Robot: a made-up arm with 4 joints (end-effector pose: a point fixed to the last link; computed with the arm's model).
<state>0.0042 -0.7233 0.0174 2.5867</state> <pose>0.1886 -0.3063 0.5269 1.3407 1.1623 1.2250</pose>
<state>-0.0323 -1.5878 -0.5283 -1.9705</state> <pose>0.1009 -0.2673 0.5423 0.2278 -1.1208 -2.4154</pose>
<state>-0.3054 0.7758 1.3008 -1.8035</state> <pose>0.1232 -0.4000 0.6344 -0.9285 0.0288 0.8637</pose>
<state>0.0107 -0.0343 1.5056 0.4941</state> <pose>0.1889 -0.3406 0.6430 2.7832 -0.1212 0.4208</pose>
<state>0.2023 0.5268 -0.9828 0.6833</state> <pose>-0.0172 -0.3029 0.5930 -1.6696 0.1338 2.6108</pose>
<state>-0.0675 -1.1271 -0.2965 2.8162</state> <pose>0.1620 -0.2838 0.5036 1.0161 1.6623 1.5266</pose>
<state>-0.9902 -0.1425 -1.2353 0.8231</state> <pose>-0.0190 -0.2834 0.4303 -1.4554 -1.9715 1.9145</pose>
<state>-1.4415 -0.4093 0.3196 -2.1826</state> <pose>0.1880 -0.2103 0.4796 0.6770 -1.2650 1.9859</pose>
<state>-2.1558 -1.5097 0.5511 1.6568</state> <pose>0.1532 -0.1315 0.5857 -1.3262 0.2463 -1.9455</pose>
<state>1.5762 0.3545 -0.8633 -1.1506</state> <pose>0.0652 -0.2046 0.7219 -0.5272 2.0275 1.0852</pose>
